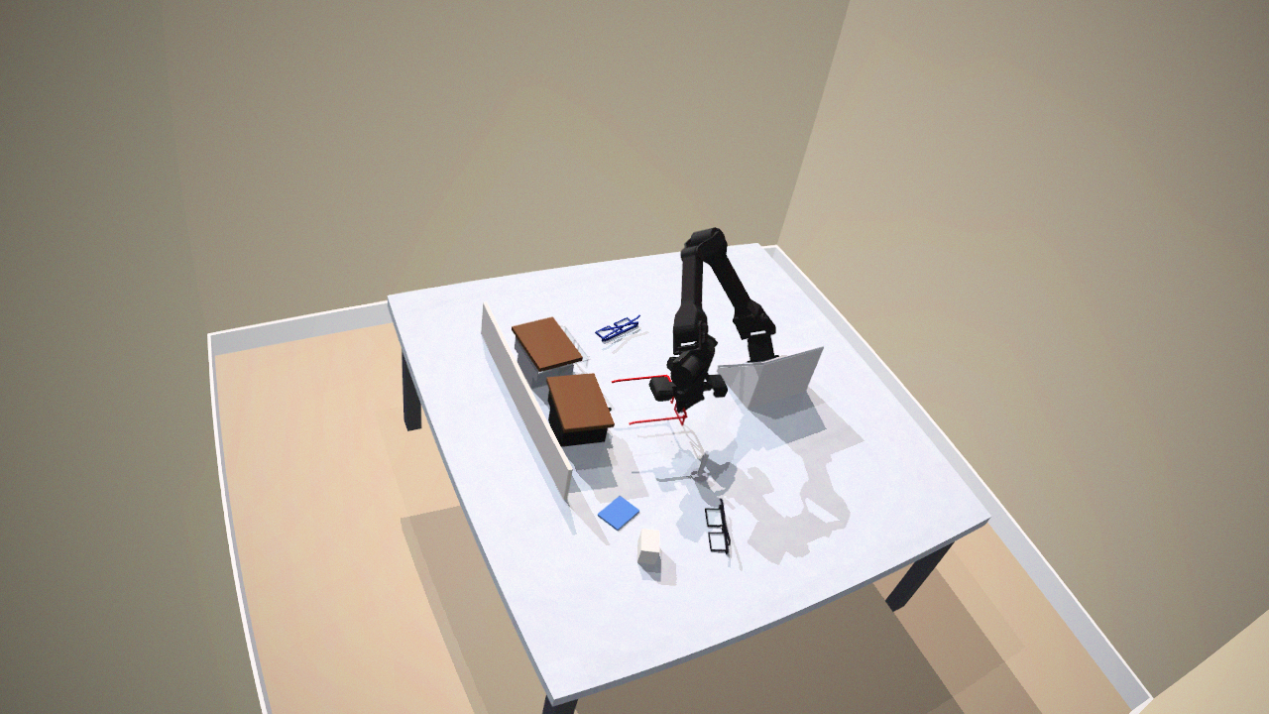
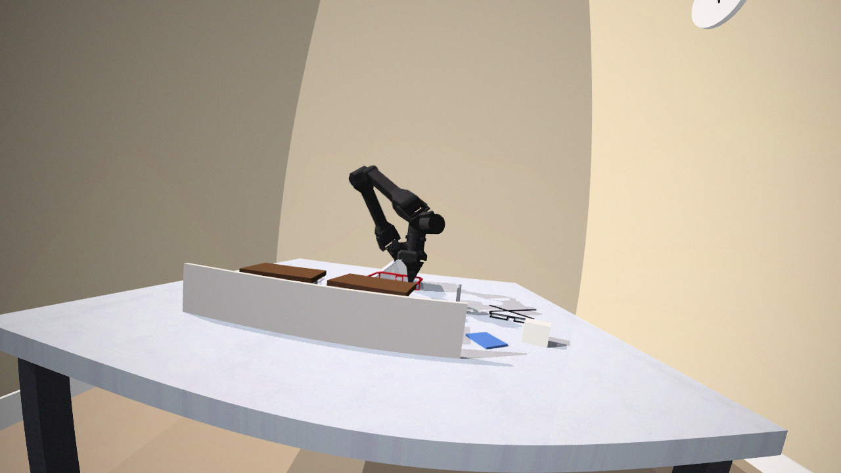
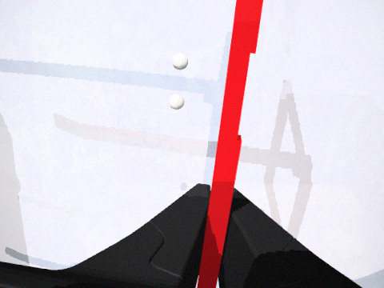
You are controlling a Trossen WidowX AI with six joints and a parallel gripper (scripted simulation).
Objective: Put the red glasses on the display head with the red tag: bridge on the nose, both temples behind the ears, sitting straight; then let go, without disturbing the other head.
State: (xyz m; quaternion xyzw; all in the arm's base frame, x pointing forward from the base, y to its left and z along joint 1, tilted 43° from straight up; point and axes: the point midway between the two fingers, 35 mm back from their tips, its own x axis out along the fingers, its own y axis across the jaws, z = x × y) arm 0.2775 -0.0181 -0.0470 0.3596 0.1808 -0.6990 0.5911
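My gripper tip is 200 mm short of the dark head, 100 mm to the left of it and 10 mm above it. Round my gripper tip: blue card 270 mm ahead, 150 mm to the left, 70 mm below; then grey head 170 mm ahead, 320 mm to the right, 10 mm below; then grey peg stand 30 mm ahead, 150 mm to the left, 50 mm below.
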